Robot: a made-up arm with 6 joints. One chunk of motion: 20 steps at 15 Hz.
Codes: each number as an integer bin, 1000 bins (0 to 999) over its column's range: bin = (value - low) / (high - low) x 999, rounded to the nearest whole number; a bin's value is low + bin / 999 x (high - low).
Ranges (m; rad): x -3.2..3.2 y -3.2..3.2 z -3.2..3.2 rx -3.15..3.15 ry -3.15..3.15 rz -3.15..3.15
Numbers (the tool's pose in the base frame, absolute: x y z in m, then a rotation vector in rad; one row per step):
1: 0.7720 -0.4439 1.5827 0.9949 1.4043 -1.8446
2: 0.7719 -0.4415 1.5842 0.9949 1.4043 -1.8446
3: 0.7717 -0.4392 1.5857 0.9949 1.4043 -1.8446
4: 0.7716 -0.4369 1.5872 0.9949 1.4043 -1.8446
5: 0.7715 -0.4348 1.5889 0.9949 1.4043 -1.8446
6: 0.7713 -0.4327 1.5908 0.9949 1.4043 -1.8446
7: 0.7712 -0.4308 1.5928 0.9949 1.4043 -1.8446
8: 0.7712 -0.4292 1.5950 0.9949 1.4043 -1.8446
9: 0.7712 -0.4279 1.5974 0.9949 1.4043 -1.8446
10: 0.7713 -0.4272 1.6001 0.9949 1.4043 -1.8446
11: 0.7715 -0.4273 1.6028 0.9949 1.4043 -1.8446
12: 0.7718 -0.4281 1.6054 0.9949 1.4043 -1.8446
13: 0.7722 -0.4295 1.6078 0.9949 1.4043 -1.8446
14: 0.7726 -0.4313 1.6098 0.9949 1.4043 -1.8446
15: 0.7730 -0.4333 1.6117 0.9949 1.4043 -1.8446
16: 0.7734 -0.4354 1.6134 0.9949 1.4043 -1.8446
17: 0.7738 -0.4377 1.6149 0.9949 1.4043 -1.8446
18: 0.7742 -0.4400 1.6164 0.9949 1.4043 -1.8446
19: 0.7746 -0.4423 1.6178 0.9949 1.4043 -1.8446
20: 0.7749 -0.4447 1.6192 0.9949 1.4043 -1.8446
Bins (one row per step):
1: 620 430 747 657 722 207
2: 620 431 747 657 722 207
3: 620 431 747 657 722 207
4: 620 431 747 657 722 207
5: 620 432 748 657 722 207
6: 620 432 748 657 722 207
7: 620 432 748 657 722 207
8: 620 433 748 657 722 207
9: 620 433 749 657 722 207
10: 620 433 749 657 722 207
11: 620 433 750 657 722 207
12: 620 433 750 657 722 207
13: 620 432 750 657 722 207
14: 620 432 751 657 722 207
15: 620 432 751 657 722 207
16: 620 432 751 657 722 207
17: 620 431 752 657 722 207
18: 620 431 752 657 722 207
19: 620 430 752 657 722 207
20: 620 430 752 657 722 207

